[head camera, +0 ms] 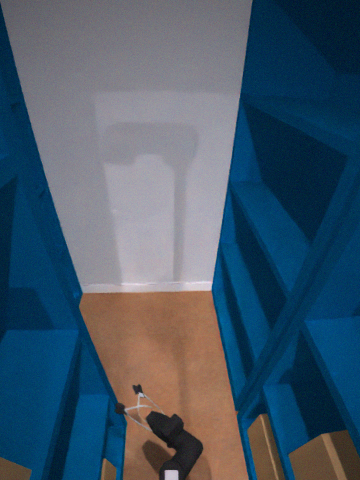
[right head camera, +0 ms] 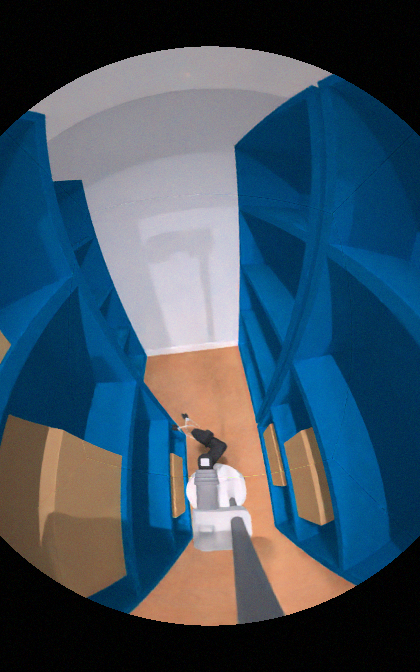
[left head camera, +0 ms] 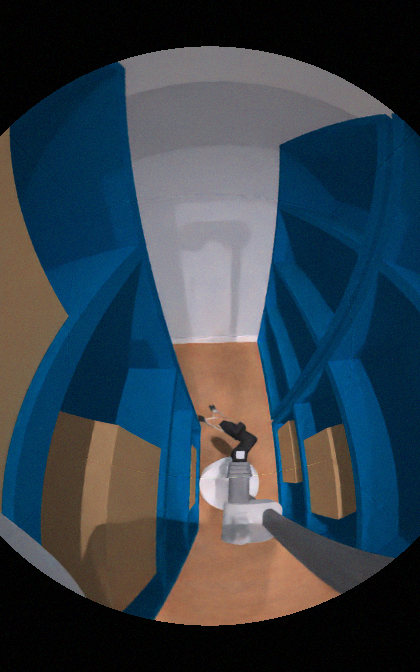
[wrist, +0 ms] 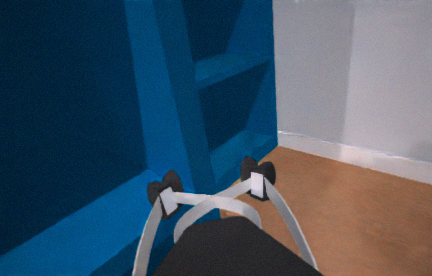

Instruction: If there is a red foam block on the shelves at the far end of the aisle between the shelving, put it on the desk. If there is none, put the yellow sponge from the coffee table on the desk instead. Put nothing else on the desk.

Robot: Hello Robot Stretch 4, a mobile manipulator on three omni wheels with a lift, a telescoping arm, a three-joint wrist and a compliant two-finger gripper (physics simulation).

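Places are measured from the robot's base along level axes (x right, y ahead, z up), in metres.
Pixels of known places: gripper, fingertip midpoint: [head camera: 124, 395] [wrist: 211, 178].
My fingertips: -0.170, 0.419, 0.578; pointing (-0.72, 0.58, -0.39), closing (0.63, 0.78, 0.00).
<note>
Behind a point stands the place of what it marks, as x, y, z.
My gripper [head camera: 129, 398] {-0.170, 0.419, 0.578} [left head camera: 206, 412] [right head camera: 180, 422] [wrist: 211, 178] {-0.170, 0.419, 0.578} is open, its fingertips apart with nothing between them. It hangs low in the aisle, close to the left blue shelving [head camera: 42, 360] {-0.311, 0.358, 0.964} [left head camera: 150, 395] [right head camera: 115, 405] [wrist: 162, 110] {-0.274, 0.443, 0.625}. The right blue shelving [head camera: 265, 205] {0.444, 1.129, 0.963} [left head camera: 300, 285] [right head camera: 270, 290] runs along the other side. Both reach towards the far wall. No red foam block shows on the shelf parts in view; the insides of several compartments are dark or hidden. The yellow sponge, coffee table and desk do not show in these views.
Large cardboard boxes [left head camera: 132, 490] [right head camera: 90, 500] stand in the left shelving near me. More boxes [head camera: 320, 457] {0.398, 0.196, 0.727} [left head camera: 325, 470] [right head camera: 305, 475] stand low in the right shelving. The aisle is narrow and ends at a pale wall [head camera: 145, 225] {-0.192, 1.439, 0.623} [left head camera: 210, 280] [right head camera: 185, 300] [wrist: 380, 75] {-0.290, 1.434, 0.403}, above a brown floor [head camera: 165, 340] {-0.051, 0.988, -0.027} [wrist: 350, 210] {-0.243, 1.109, -0.027}.
</note>
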